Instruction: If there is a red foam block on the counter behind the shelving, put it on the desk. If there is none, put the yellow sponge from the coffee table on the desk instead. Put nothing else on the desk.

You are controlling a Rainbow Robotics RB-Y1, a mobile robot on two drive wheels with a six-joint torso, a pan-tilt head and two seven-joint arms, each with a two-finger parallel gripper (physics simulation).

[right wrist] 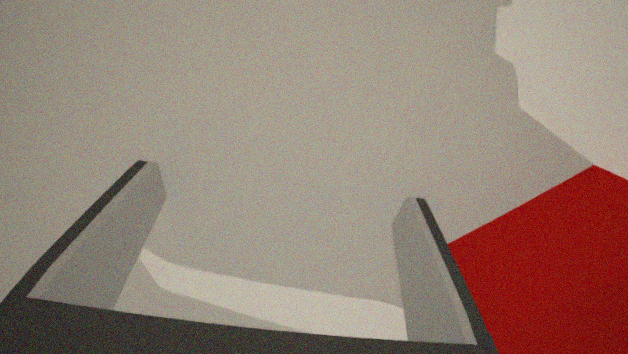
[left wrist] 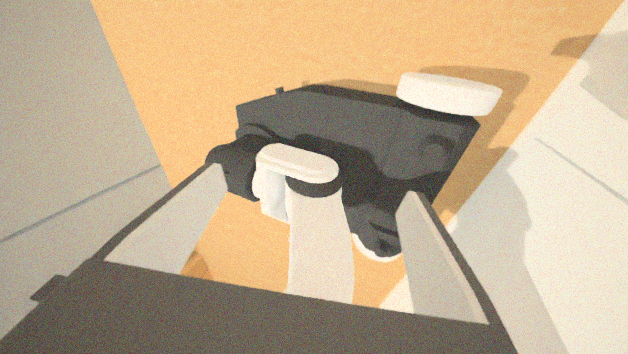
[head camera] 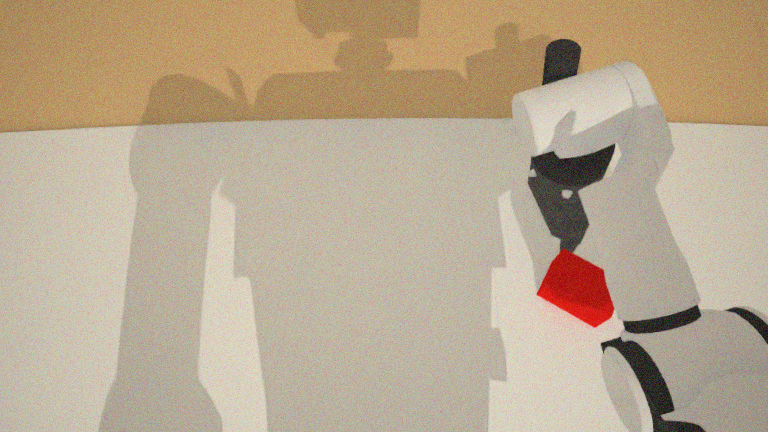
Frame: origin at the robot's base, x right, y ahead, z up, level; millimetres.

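Where they show: left gripper, fingertip midpoint: (left wrist: 311, 189); right gripper, fingertip midpoint: (right wrist: 283, 196) (head camera: 552, 220).
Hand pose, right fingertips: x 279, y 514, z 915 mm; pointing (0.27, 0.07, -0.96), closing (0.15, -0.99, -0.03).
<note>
After its pixels a point has its place.
A red foam block (head camera: 577, 290) @(y 383, x 261, z 956 mm) (right wrist: 550, 270) @(y 419, x 295, z 945 mm) lies on the white counter top (head camera: 59, 241) @(y 512, x -503, z 911 mm) (right wrist: 300, 90) @(y 519, x 321, z 911 mm), at the right in the head view. My right gripper (head camera: 569, 246) (right wrist: 283, 196) @(y 514, x 279, z 915 mm) is open and points down at the counter top, close by the block. In the right wrist view the block is outside the fingers, beyond the right-hand finger and partly hidden by it. My left gripper (left wrist: 311, 189) @(y -130, x -264, z 563 mm) is open with nothing between its fingers. The yellow sponge, the coffee table and the desk do not show.
Tan floor (head camera: 80, 53) (left wrist: 250, 40) @(y -606, x -318, z 1 mm) shows beyond the counter's far edge and around my dark wheeled base (left wrist: 320, 115) @(y -267, x -173, z 170 mm). A pale counter side (left wrist: 575, 225) @(y 178, x -164, z 349 mm) stands at the right in the left wrist view, and a grey panel (left wrist: 60, 125) @(y -1492, x 69, z 330 mm) at the left. My shadow covers much of the counter top.
</note>
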